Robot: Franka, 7 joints.
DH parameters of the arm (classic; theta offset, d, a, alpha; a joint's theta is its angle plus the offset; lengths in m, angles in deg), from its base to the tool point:
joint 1: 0 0.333 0 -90
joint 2: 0 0 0 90
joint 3: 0 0.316 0.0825 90
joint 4: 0 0 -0.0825 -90
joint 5: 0 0.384 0 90
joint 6: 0 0 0.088 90
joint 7: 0 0.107 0 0
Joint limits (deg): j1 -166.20..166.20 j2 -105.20..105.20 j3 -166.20..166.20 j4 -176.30..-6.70 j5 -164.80..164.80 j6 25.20..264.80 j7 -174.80..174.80
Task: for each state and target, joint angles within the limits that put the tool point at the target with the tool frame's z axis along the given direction. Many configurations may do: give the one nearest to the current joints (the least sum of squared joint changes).
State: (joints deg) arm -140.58 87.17 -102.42 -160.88 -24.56 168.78 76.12
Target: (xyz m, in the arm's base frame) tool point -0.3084 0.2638 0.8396 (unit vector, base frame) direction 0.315 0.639 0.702
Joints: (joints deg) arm -159.89 83.73 -146.71 -115.41 -21.04 179.55 76.12
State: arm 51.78 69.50 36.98 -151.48 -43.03 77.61 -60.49
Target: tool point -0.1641 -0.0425 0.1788 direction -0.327 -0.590 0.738
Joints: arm 22.13 82.46 15.72 -176.24 -11.82 111.40 -60.49
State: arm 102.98 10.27 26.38 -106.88 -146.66 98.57 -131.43
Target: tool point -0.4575 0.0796 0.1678 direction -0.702 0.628 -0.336
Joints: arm 123.99 24.89 46.95 -143.08 -142.27 115.82 -131.43
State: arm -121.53 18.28 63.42 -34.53 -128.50 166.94 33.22
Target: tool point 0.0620 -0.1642 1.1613 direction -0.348 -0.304 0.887
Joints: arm -116.12 6.77 68.22 -11.95 -123.47 154.28 33.22
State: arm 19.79 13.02 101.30 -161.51 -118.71 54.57 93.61
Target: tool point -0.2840 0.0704 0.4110 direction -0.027 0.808 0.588
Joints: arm 46.58 35.01 145.35 -172.65 -120.62 39.38 93.61
